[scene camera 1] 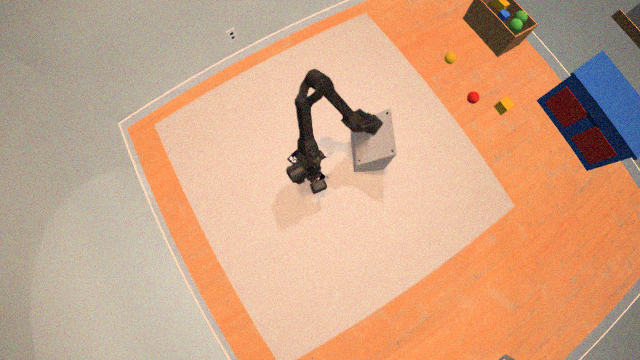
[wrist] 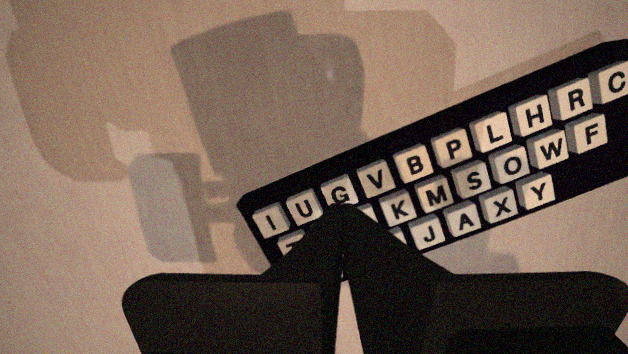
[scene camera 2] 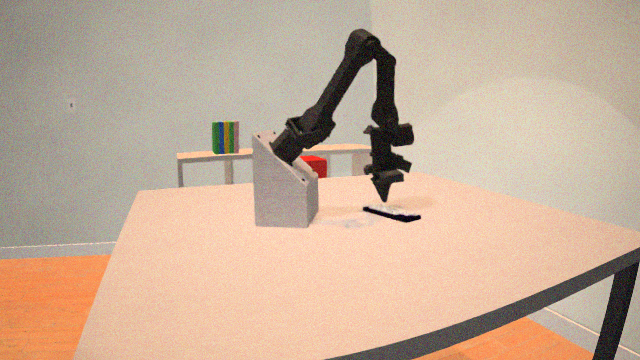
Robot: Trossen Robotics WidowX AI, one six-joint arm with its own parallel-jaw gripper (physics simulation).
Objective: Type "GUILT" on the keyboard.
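Places are measured from the arm's base along level axes (x right, y ahead, z up), in metres.
Pixels of known places: gripper, fingertip midpoint: (scene camera 1: 310, 175) (wrist: 341, 213) (scene camera 2: 384, 202); arm's base, origin of the base link: (scene camera 1: 374, 125) (scene camera 2: 280, 154).
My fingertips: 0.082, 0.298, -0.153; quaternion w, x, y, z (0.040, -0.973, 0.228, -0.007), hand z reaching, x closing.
For each thing: its middle in the pictures, then the offset to it from my fingertips, as dx, dy, dz. "pt": a spot on its surface instead. Level surfaces: height alone.
- black keyboard, surface spot: (wrist: 587, 172) (scene camera 2: 402, 216) pt +0.107, -0.040, -0.016
- G key, body centre: (wrist: 339, 193) +0.002, +0.003, -0.013
- U key, body centre: (wrist: 304, 207) -0.015, +0.004, -0.013
- I key, body centre: (wrist: 271, 220) -0.033, +0.005, -0.013
- L key, body centre: (wrist: 490, 131) +0.070, +0.000, -0.013
- T key, body centre: (wrist: 295, 246) -0.029, -0.012, -0.013
- pale table, its level: dz -0.027
The black keyboard (scene camera 2: 411, 218) (wrist: 587, 172) with pale letter keys lies on the table, slanting up to the right in the wrist view. In scene camera 1 the arm hides it. My gripper (scene camera 2: 384, 201) (wrist: 341, 213) is shut and empty, pointing down. Its tips show a small gap above the keyboard in scene camera 2 and overlap the lower edge of the G key (wrist: 338, 189) in the wrist view. The U key (wrist: 304, 206) and I key (wrist: 270, 220) are left of G. The L key (wrist: 491, 134) is farther right in the same row. The T key (wrist: 290, 243) is mostly hidden by the left finger.
The grey base block (scene camera 1: 375, 145) (scene camera 2: 280, 190) carries the arm on the pale table (scene camera 1: 280, 290) (scene camera 2: 250, 280). Behind the table stand books (scene camera 2: 225, 137) on a shelf and a red box (scene camera 2: 316, 166). Balls, a yellow block (scene camera 1: 504, 105) and a bin (scene camera 1: 492, 32) are on the floor.
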